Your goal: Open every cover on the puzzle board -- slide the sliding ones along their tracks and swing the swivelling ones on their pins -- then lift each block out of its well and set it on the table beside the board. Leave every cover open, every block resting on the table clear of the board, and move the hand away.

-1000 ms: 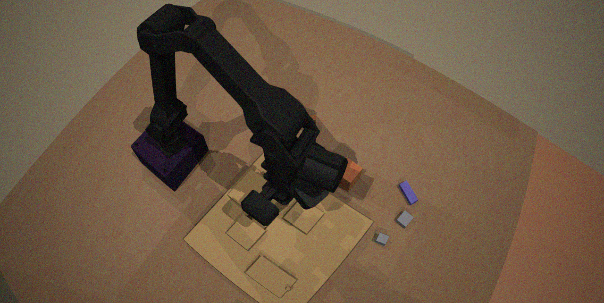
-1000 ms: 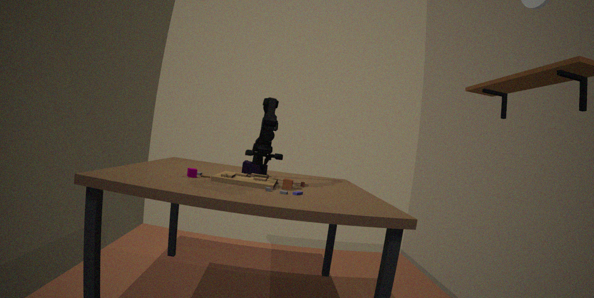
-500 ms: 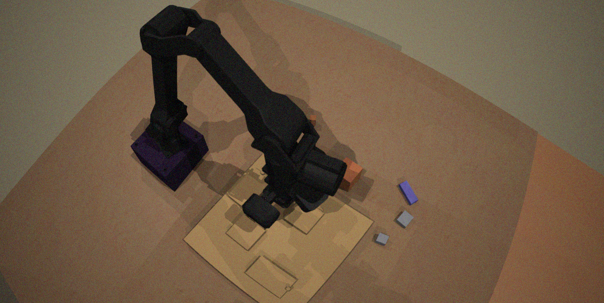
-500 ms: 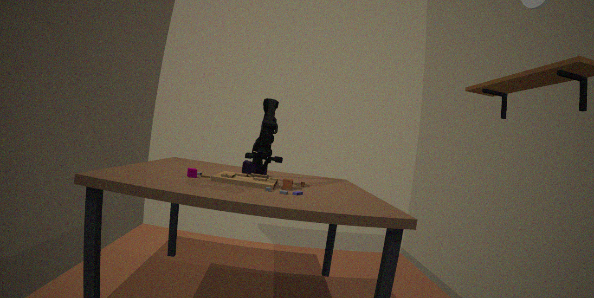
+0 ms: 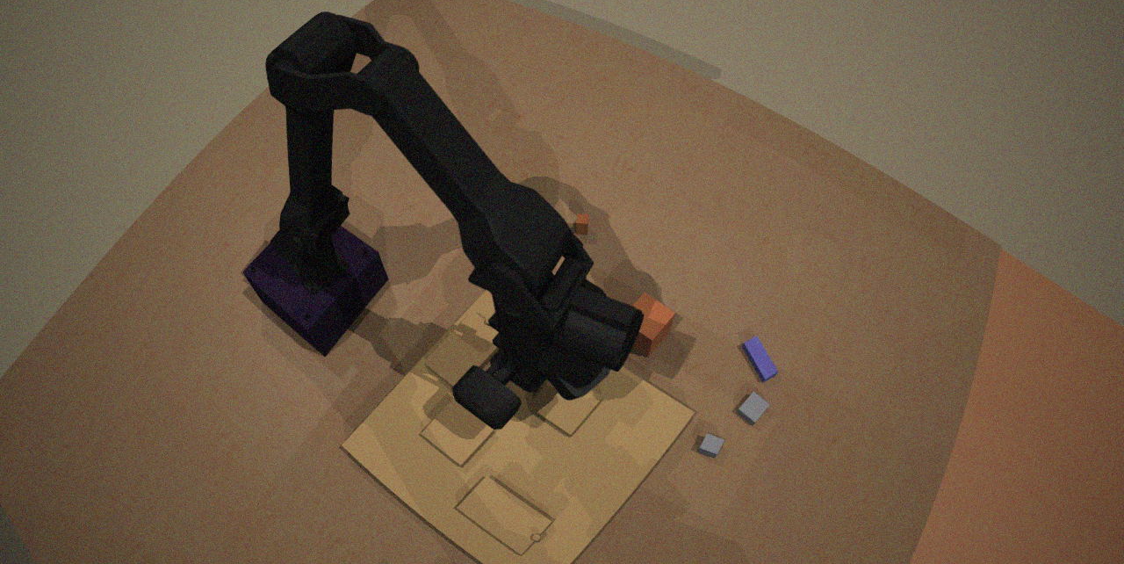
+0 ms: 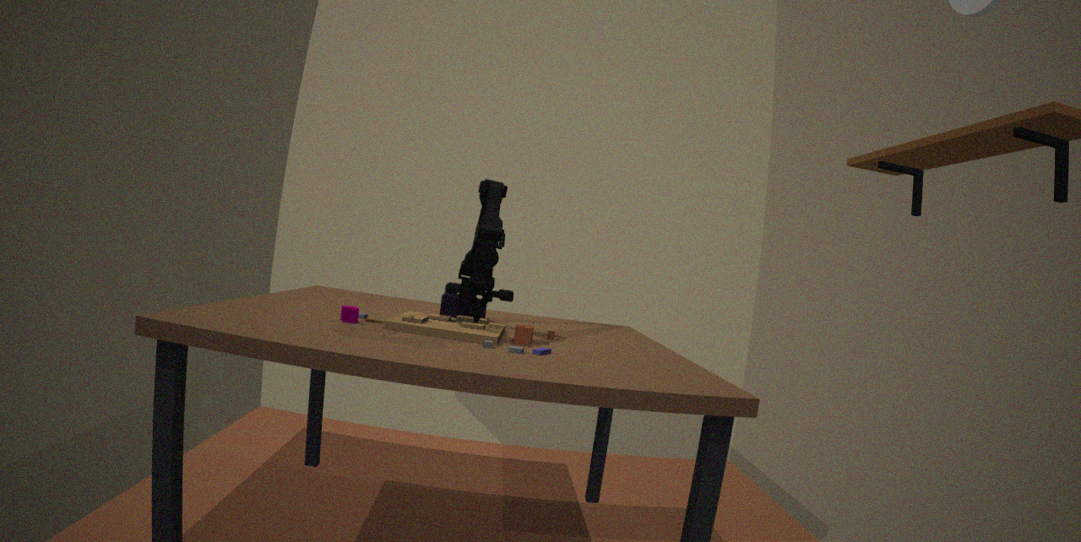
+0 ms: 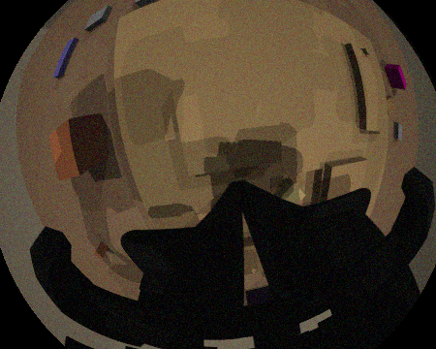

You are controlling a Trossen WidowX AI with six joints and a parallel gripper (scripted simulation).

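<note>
Now: gripper tip 80 mm to the left of the tan puzzle board, 20 mm short of it and 10 mm above it. From my gripper tip the other things lie so: blue-violet bar 210 mm to the left, 180 mm ahead, 20 mm below; small orange block 200 mm to the left, 120 mm behind, 20 mm below; orange cube 140 mm to the left, 40 mm ahead, 10 mm below.
</note>
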